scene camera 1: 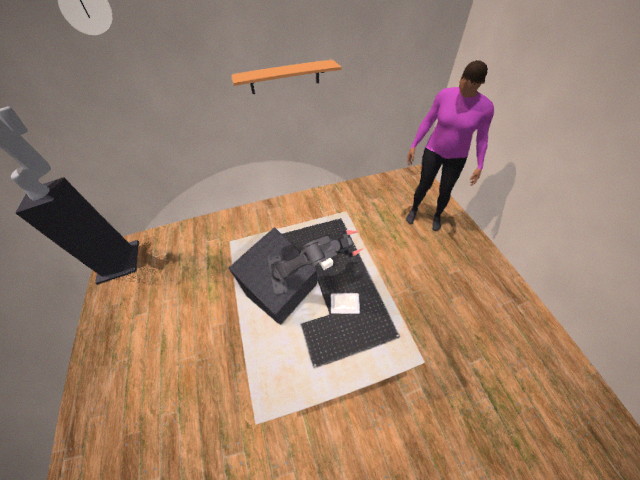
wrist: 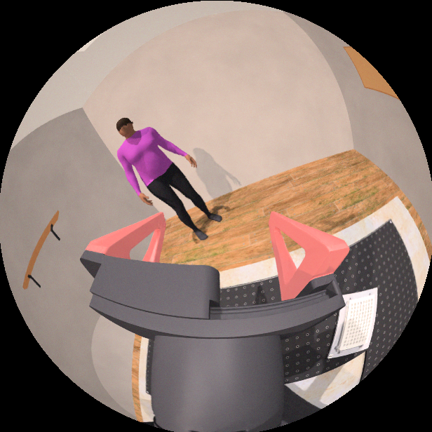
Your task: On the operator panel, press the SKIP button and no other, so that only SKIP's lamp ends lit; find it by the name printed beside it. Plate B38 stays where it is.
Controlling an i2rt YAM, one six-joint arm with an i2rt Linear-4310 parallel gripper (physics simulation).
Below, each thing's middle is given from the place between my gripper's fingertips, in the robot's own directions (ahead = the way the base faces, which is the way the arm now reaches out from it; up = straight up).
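Labels:
The white plate [wrist: 358,317] is 29 cm below my hand, and it's also 16 cm behind my hand and 19 cm to the right of it.

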